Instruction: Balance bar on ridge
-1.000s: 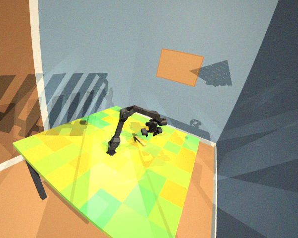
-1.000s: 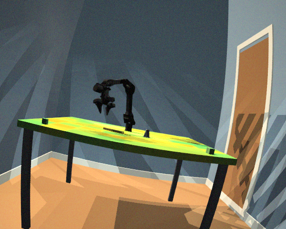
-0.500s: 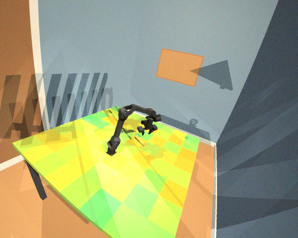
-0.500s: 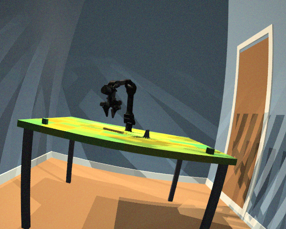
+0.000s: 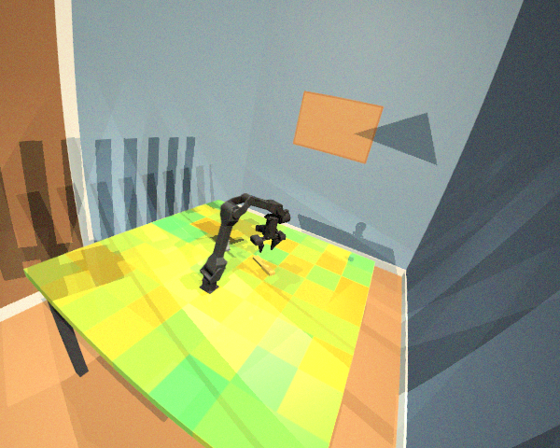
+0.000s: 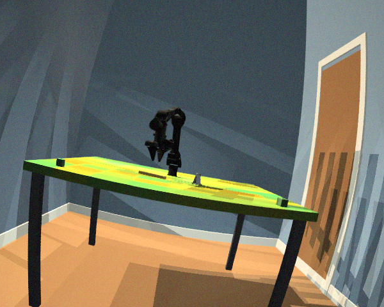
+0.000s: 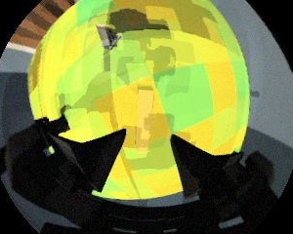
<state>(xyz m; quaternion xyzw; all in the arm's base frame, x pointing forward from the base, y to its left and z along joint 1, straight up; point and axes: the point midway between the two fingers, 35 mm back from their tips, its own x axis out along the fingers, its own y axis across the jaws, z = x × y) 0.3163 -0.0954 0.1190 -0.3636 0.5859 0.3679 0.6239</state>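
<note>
My gripper tip is 10 mm past the bar, 10 mm to the left of it and 80 mm above it.
</note>
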